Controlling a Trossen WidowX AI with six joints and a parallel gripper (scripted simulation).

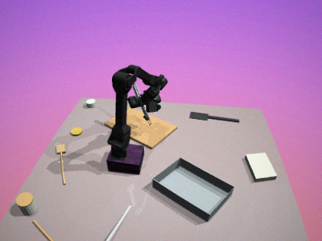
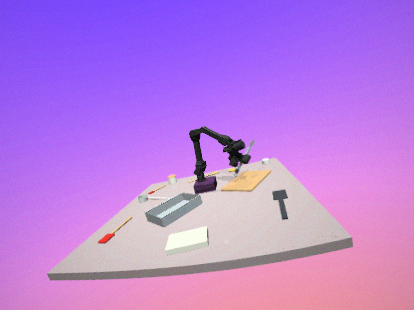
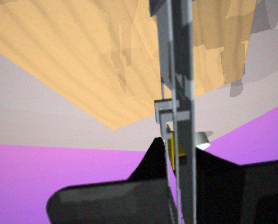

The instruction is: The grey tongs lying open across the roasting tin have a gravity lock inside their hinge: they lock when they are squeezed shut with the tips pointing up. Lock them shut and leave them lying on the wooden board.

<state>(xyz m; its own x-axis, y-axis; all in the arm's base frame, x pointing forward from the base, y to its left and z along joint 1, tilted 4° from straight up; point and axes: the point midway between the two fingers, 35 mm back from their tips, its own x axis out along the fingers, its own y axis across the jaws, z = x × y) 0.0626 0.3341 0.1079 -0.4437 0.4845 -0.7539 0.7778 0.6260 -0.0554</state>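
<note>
My gripper tip is now 3 cm short of the yellow mark, 3 cm to the left of it and 2 cm below it. Round my gripper tip: yellow disc: 36 cm behind, 11 cm to the right, 12 cm below; broader tong arm: 1 cm to the left, 6 cm above; wooden board: 1 cm ahead, 2 cm to the right, 12 cm below.
</note>
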